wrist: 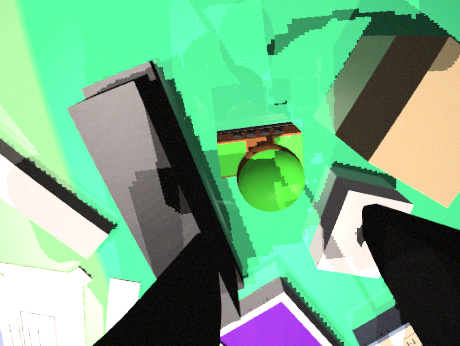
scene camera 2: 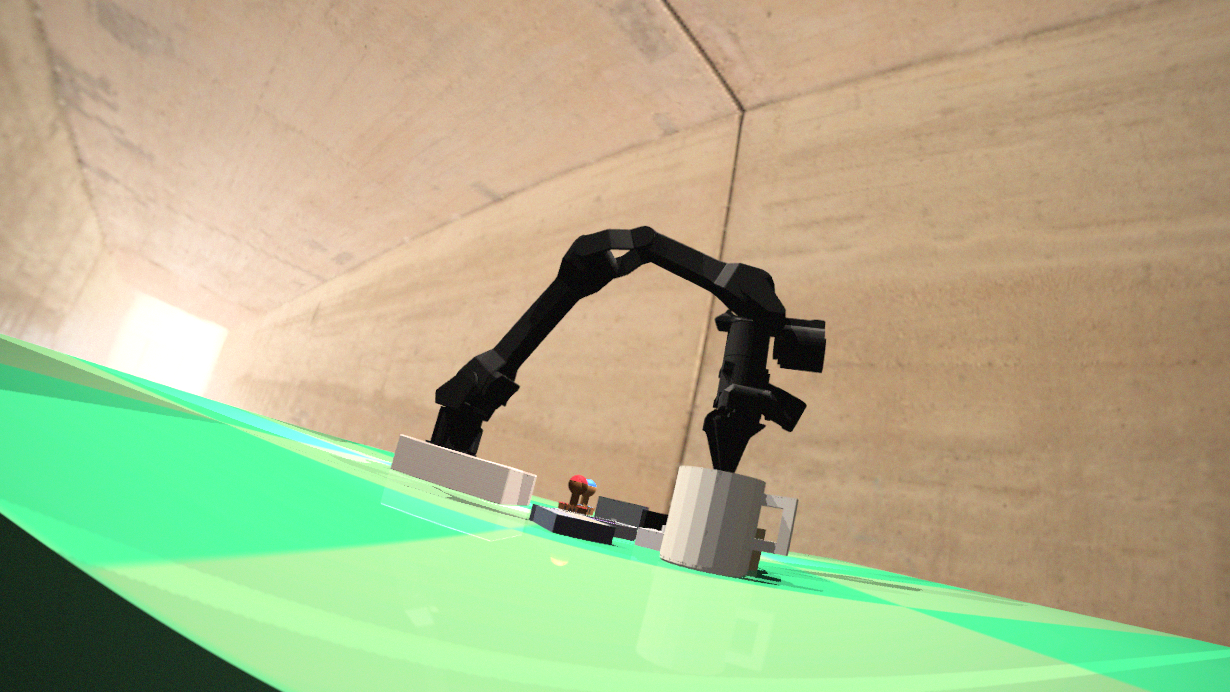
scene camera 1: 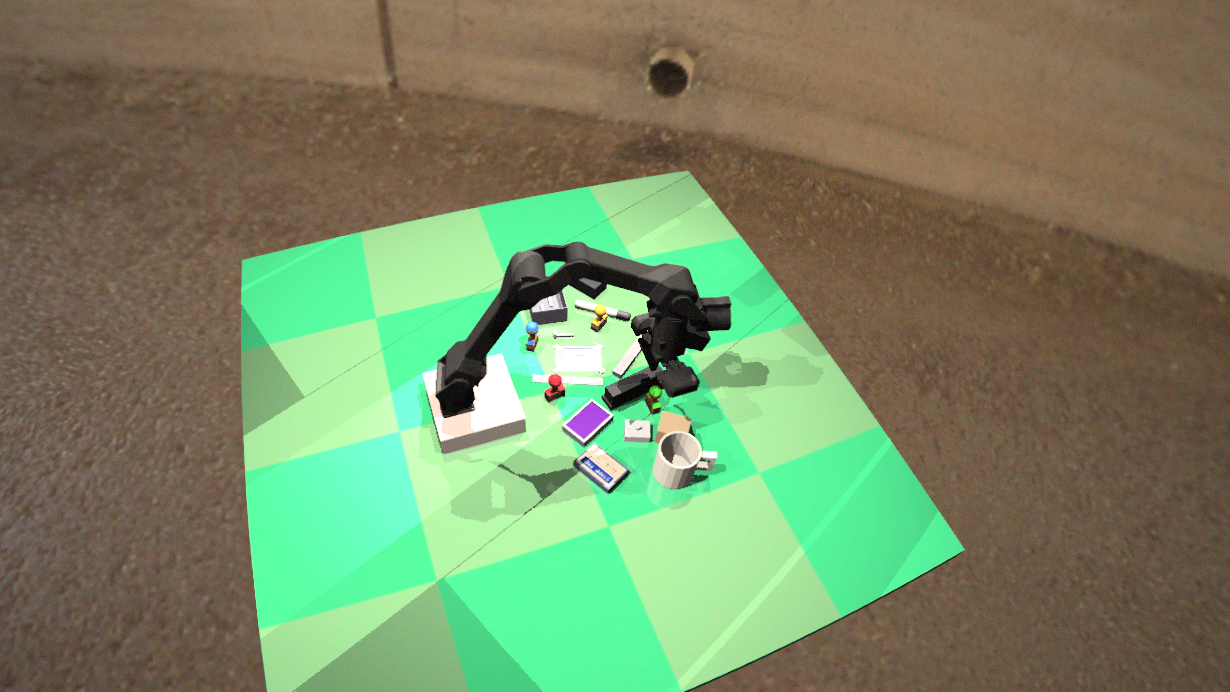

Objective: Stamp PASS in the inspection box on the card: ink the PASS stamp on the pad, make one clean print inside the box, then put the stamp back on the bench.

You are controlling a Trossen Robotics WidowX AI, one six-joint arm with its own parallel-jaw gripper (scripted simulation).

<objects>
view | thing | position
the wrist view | gripper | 288,232
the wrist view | green stamp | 268,161
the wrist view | tan block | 398,122
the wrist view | long black box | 127,124
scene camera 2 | gripper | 722,482
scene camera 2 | grey tray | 626,513
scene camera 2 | mug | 712,524
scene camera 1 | gripper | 658,379
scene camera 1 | grey tray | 553,309
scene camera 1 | mug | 678,455
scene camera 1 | long black box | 618,393
</objects>
